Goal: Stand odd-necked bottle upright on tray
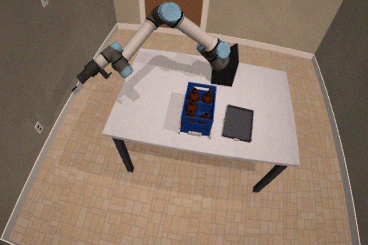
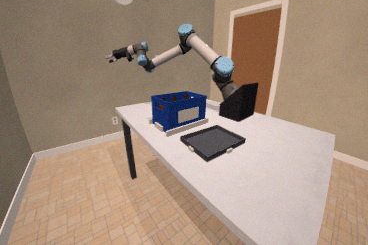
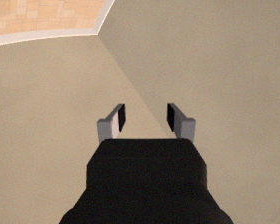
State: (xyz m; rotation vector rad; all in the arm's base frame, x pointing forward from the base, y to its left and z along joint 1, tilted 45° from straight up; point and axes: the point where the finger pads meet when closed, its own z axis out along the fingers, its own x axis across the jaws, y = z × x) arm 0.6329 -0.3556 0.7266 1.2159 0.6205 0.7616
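My gripper is now 23 cm past the blue crate, 64 cm to the right of it and 32 cm above it. From my hand the other things lie so: dark tray 21 cm behind, 92 cm to the left, 39 cm below; bottle 14 cm behind, 60 cm to the left, 31 cm below.
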